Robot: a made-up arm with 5 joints. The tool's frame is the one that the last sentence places. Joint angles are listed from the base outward.
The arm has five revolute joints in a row. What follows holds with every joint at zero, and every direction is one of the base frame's. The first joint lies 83.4 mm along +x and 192.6 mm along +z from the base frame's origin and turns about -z. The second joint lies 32.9 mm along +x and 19.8 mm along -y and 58.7 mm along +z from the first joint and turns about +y. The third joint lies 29.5 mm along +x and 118.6 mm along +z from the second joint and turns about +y. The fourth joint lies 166.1 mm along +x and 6.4 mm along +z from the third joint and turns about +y. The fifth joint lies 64 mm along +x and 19 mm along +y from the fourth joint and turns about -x. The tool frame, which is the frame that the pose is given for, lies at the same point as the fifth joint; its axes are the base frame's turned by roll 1.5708, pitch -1.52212 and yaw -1.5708 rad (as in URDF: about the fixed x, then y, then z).
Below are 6 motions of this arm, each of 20 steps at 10 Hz.
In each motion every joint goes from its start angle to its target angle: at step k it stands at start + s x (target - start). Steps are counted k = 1, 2, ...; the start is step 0. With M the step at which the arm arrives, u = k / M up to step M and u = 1 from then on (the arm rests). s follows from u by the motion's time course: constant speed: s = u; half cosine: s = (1 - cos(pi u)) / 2; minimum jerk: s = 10 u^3 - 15 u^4 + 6 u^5.
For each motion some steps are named. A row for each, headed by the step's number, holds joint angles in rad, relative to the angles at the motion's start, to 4 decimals.
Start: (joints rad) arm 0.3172 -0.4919 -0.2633 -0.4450 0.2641
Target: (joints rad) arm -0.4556 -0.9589 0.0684 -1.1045 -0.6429
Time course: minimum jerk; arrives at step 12
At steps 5, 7, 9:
5: -0.2679 -0.1619 0.1150 -0.2286 -0.3144
7: -0.5049 -0.3051 0.2167 -0.4309 -0.5926
9: -0.6928 -0.4187 0.2974 -0.5912 -0.8131

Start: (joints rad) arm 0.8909 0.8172 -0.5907 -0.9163 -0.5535
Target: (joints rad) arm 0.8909 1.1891 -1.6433 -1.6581 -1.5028
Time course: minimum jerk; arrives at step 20
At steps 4, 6, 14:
4: 0.0000 0.0215 -0.0610 -0.0430 -0.0550
6: 0.0000 0.0606 -0.1717 -0.1210 -0.1548
14: 0.0000 0.3113 -0.8809 -0.6208 -0.7945

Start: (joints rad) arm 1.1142 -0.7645 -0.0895 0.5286 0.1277
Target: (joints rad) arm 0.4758 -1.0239 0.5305 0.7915 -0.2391
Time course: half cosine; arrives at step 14
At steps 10, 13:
10: -0.5182 -0.2106 0.5033 0.2134 -0.2977
13: -0.6304 -0.2561 0.6122 0.2596 -0.3622

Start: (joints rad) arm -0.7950 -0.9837 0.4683 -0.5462 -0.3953
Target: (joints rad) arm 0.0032 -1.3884 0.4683 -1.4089 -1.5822
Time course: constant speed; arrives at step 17
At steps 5, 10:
5: 0.2348 -0.1190 0.0000 -0.2537 -0.3491
10: 0.4695 -0.2381 0.0000 -0.5075 -0.6982

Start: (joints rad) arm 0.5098 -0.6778 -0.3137 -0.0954 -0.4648
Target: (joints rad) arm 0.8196 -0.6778 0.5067 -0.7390 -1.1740
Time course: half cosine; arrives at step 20
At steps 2, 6, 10, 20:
2: 0.0076 0.0000 0.0201 -0.0158 -0.0174
6: 0.0639 0.0000 0.1691 -0.1327 -0.1462
10: 0.1549 0.0000 0.4102 -0.3218 -0.3546
20: 0.3098 0.0000 0.8204 -0.6436 -0.7092

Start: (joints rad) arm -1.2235 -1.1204 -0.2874 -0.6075 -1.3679
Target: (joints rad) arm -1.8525 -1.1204 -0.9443 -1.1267 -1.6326
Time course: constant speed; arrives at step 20
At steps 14, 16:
14: -0.4403 0.0000 -0.4598 -0.3634 -0.1853
16: -0.5032 0.0000 -0.5255 -0.4154 -0.2118

